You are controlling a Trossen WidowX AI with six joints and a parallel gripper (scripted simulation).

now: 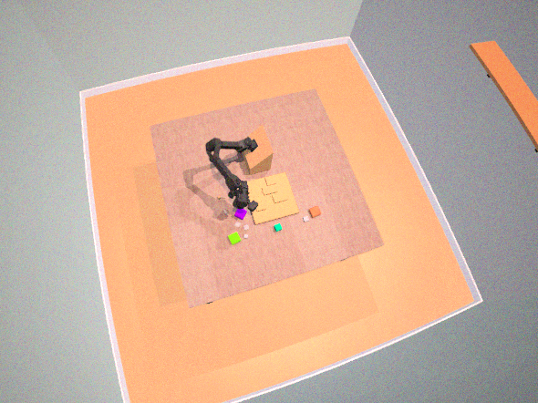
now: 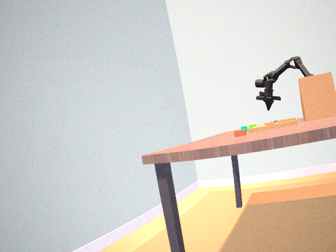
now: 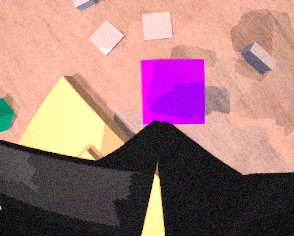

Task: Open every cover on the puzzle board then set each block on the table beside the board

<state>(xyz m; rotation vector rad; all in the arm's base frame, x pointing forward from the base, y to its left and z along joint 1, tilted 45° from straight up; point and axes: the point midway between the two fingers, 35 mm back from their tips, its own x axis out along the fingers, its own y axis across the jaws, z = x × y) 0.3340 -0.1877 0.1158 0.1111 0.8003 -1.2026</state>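
Right now my gripper tip is 20 mm to the left of the magenta block and 90 mm above it. The rest, counted from my gripper tip: orange block (190 mm ahead, 430 mm to the left, 90 mm below); lime green block (140 mm ahead, 120 mm to the right, 90 mm below); teal block (190 mm ahead, 160 mm to the left, 90 mm below).
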